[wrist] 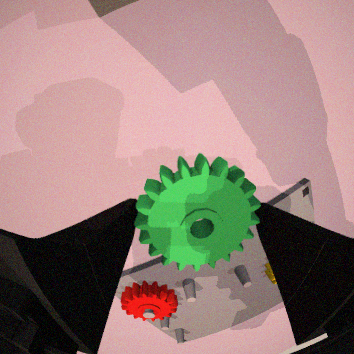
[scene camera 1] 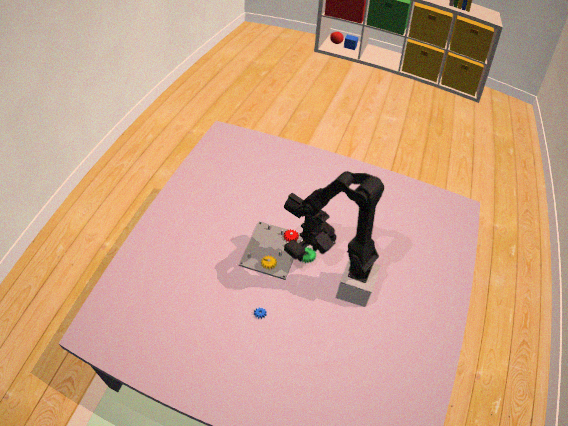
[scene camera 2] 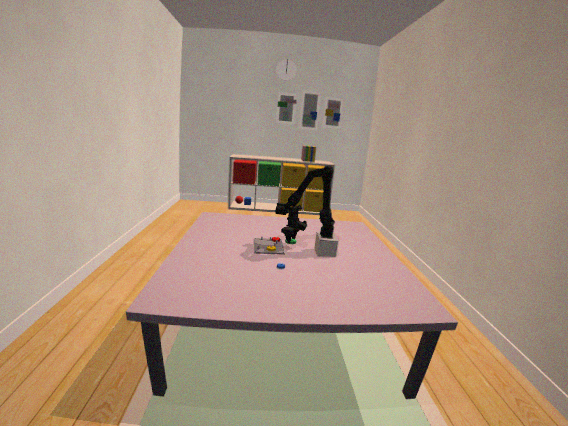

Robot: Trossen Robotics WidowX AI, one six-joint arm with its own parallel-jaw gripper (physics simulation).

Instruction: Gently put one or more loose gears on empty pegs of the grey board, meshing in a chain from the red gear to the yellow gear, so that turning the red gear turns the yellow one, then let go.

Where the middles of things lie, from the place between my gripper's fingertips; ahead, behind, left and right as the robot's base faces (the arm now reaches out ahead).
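Counted from my hand, the grey board (scene camera 1: 264,242) sits 13 cm ahead and 3 cm below. The green gear (wrist: 220,195) is 1 cm above my hand, while the red gear (wrist: 163,301) lies 9 cm ahead of my hand, 8 cm to the right of it and 2 cm below it.
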